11 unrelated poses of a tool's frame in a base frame.
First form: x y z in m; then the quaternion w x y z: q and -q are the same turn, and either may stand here.
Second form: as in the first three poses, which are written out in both.
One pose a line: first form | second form
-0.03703 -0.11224 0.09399 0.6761 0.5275 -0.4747 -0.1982 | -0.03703 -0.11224 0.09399 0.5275 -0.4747 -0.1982 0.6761
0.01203 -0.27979 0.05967 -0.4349 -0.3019 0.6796 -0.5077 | 0.01203 -0.27979 0.05967 0.3019 -0.6796 0.5077 0.4349
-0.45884 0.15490 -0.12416 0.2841 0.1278 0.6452 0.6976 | -0.45884 0.15490 -0.12416 0.1278 0.6452 0.6976 0.2841
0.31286 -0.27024 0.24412 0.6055 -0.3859 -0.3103 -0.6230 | 0.31286 -0.27024 0.24412 -0.3859 -0.3103 -0.6230 0.6055
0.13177 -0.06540 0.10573 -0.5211 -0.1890 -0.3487 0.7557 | 0.13177 -0.06540 0.10573 0.1890 0.3487 -0.7557 0.5211
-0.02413 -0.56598 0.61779 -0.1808 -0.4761 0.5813 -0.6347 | -0.02413 -0.56598 0.61779 0.4761 -0.5813 0.6347 0.1808
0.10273 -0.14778 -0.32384 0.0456 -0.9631 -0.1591 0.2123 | 0.10273 -0.14778 -0.32384 -0.9631 -0.1591 0.2123 0.0456
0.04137 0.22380 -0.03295 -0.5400 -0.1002 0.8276 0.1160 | 0.04137 0.22380 -0.03295 0.1002 -0.8276 -0.1160 0.5400
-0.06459 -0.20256 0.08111 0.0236 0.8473 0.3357 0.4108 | -0.06459 -0.20256 0.08111 0.8473 0.3357 0.4108 0.0236
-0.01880 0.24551 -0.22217 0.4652 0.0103 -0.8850 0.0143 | -0.01880 0.24551 -0.22217 0.0103 -0.8850 0.0143 0.4652
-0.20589 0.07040 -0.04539 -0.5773 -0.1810 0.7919 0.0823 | -0.20589 0.07040 -0.04539 0.1810 -0.7919 -0.0823 0.5773
